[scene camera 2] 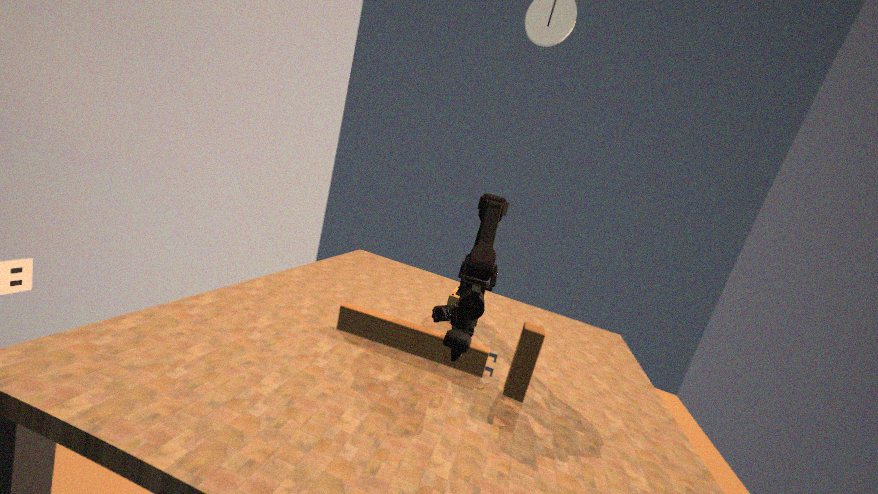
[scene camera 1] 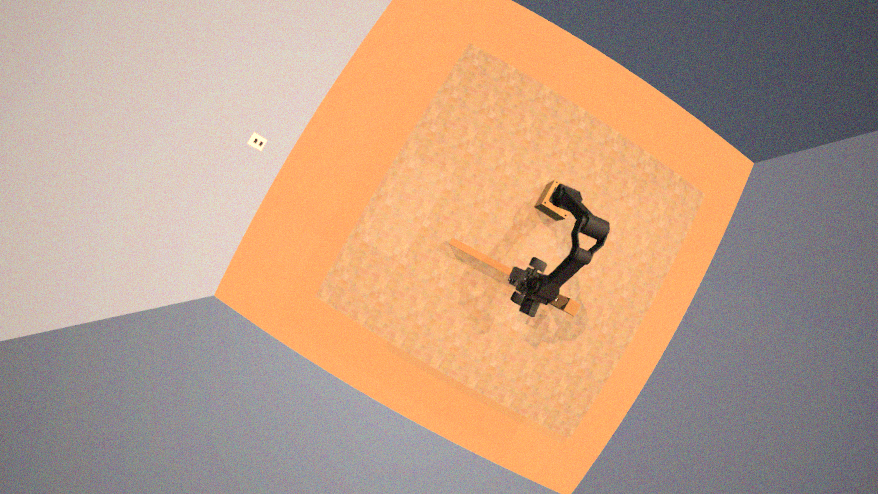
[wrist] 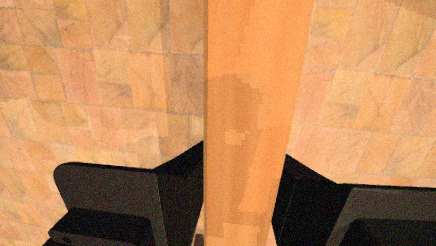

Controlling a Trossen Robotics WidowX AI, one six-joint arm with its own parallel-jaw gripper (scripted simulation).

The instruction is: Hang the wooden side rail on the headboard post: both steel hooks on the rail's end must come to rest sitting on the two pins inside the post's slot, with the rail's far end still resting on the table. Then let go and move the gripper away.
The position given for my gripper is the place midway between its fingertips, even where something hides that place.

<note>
I see my gripper [scene camera 2: 454, 357], a wooden side rail [scene camera 2: 409, 337] and a headboard post [scene camera 2: 532, 337].
The wooden side rail is seen too in the wrist view [wrist: 252, 64]. My gripper shows as well in scene camera 1 [scene camera 1: 522, 278] and in the wrist view [wrist: 236, 144].
</note>
